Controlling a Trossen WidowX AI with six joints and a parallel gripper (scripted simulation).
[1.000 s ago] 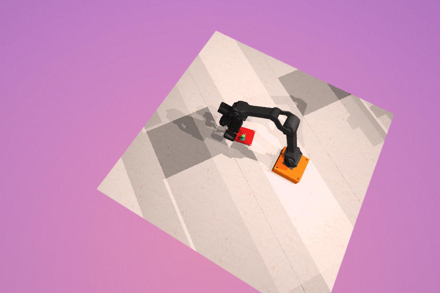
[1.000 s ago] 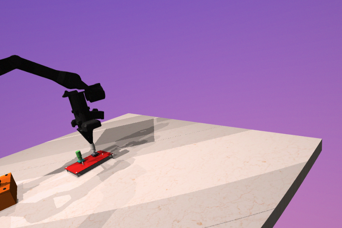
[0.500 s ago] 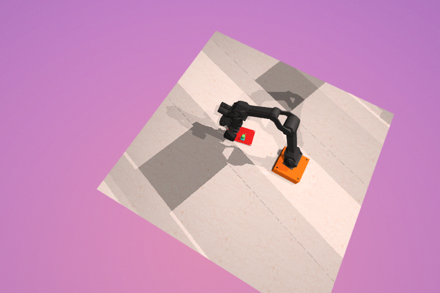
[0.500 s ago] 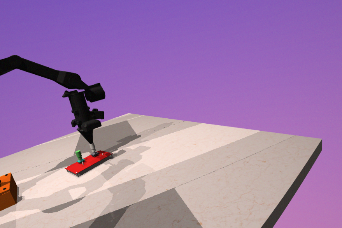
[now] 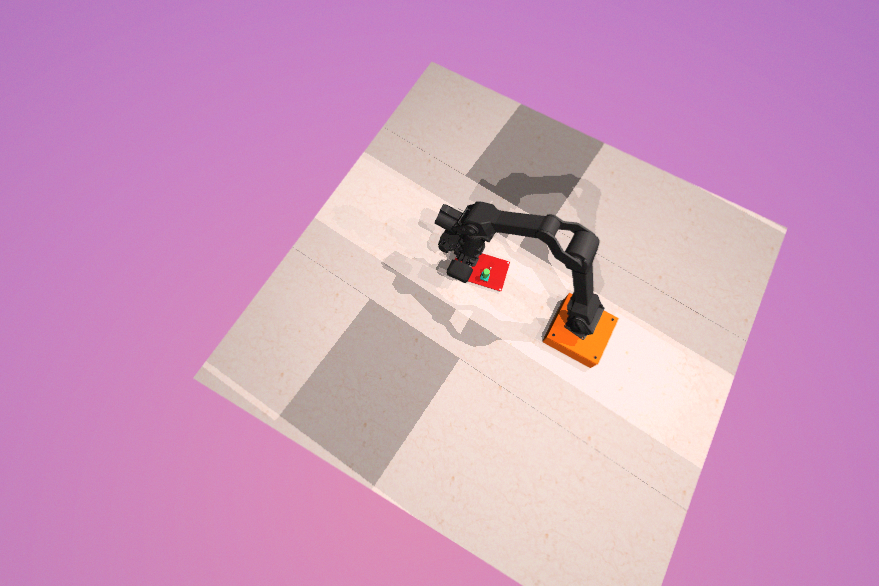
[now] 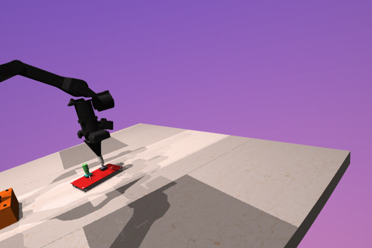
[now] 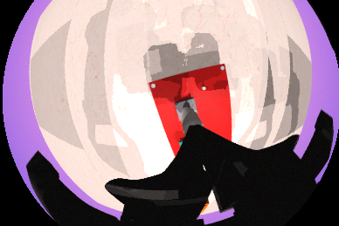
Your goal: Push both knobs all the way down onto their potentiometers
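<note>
The grey knob is 10 mm below my gripper tip. From my gripper tip the other things lie so: green knob 60 mm behind, 30 mm below, 10 mm to the right.
</note>
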